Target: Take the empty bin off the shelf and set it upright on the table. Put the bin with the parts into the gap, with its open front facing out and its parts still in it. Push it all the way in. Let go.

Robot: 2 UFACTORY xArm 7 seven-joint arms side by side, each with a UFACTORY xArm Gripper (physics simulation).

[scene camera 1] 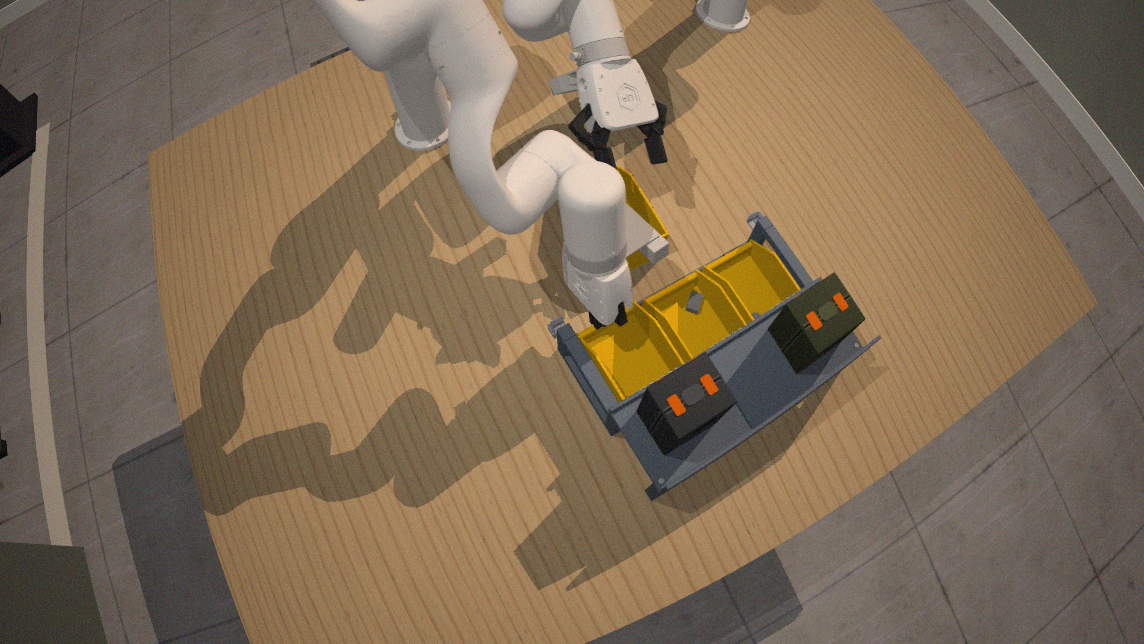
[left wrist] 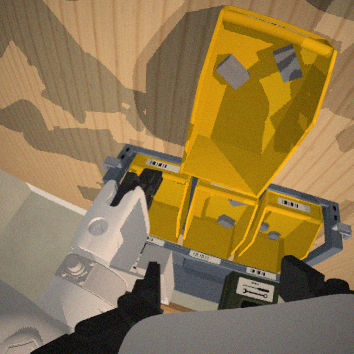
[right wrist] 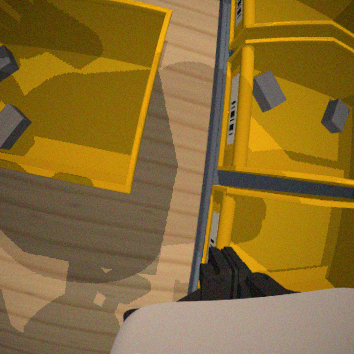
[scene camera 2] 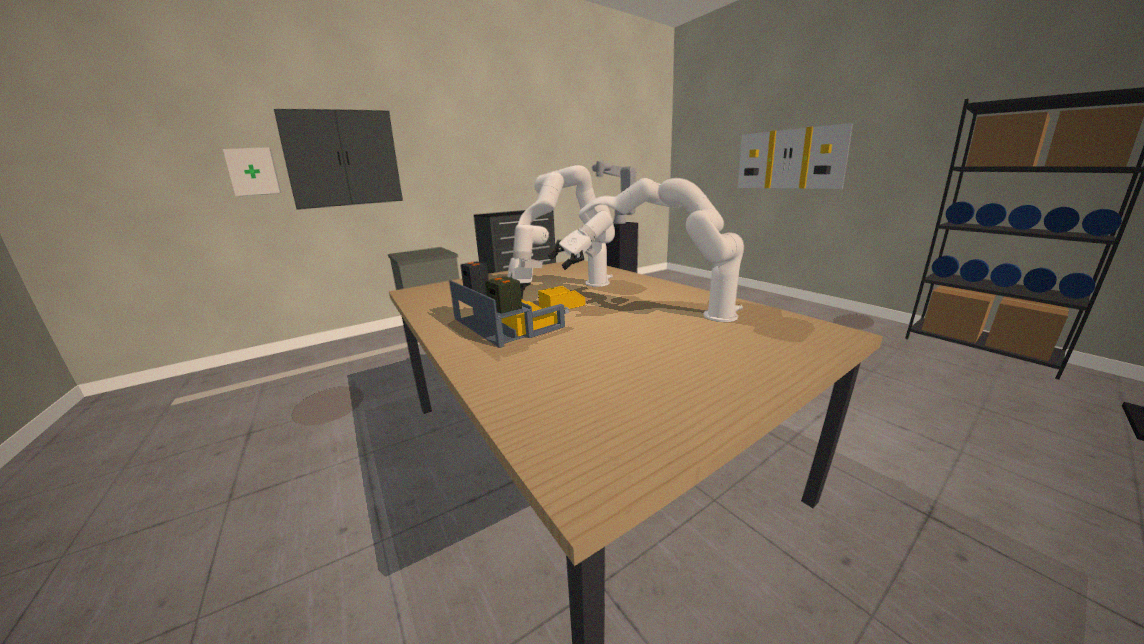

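Seen in the pictures: left gripper, fingertip midpoint: [scene camera 1: 635, 169] [left wrist: 221, 279] [scene camera 2: 556, 262]; right gripper, fingertip midpoint: [scene camera 1: 601, 320] [left wrist: 153, 172] [right wrist: 217, 265]; left arm's base, origin of the base link: [scene camera 1: 722, 14] [scene camera 2: 720, 316]; right arm's base, origin of the base link: [scene camera 1: 427, 125] [scene camera 2: 597, 283].
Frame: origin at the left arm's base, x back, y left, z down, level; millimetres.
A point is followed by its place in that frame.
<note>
The empty bin [scene camera 1: 632, 364] @[y -443, x -726, z -9 mm] [left wrist: 164, 217] @[y -415, x -815, z -34 mm] [right wrist: 290, 235] @[y -435, x -744, z -9 mm] sits in the shelf's end slot, at the left in scene camera 1. My right gripper [right wrist: 217, 265] @[y -474, x -661, z -41 mm] [left wrist: 153, 172] @[y -474, x -661, z -41 mm] is shut on its front lip. The yellow parts bin [scene camera 1: 645, 201] @[y -361, x -499, z -73 mm] [scene camera 2: 560, 298] @[y -353, x -517, z -55 mm] [left wrist: 245, 110] @[y -403, x -511, z -3 mm] [right wrist: 85, 110] @[y -404, x -525, z -3 mm] stands upright on the table before the shelf [scene camera 1: 582, 380] @[y -521, x -733, z -16 mm] [scene camera 2: 478, 316] @[y -419, x -843, z -12 mm] [left wrist: 332, 235] @[y -195, x -573, z -66 mm] [right wrist: 212, 150] @[y -394, x -632, z -13 mm]. Grey parts [left wrist: 232, 71] @[y -441, x -469, z -18 mm] [right wrist: 11, 125] @[y -438, x -479, z -18 mm] lie in it; its lipped front faces away from the shelf. My left gripper [scene camera 1: 630, 154] @[y -392, x -514, z -195 mm] [left wrist: 221, 279] @[y -392, x -514, z -195 mm] is open, above and behind the parts bin; the right forearm partly hides that bin in scene camera 1.
Two more bins [scene camera 1: 696, 316] @[y -326, x -678, z -9 mm] [scene camera 1: 752, 276] @[y -211, x -635, z -9 mm] with grey parts fill the other slots. A dark toolbox [scene camera 1: 686, 406] @[y -432, x -848, z -222 mm] [scene camera 2: 473, 276] @[y -374, x -848, z -184 mm] and a green toolbox [scene camera 1: 818, 324] @[y -220, x -791, z -199 mm] [scene camera 2: 504, 294] @[y -144, x -784, z -163 mm] [left wrist: 247, 292] @[y -223, x -742, z -142 mm] stand on the shelf top. The right arm [scene camera 1: 592, 212] @[y -492, x -645, z -335 mm] reaches close beside the left gripper.
</note>
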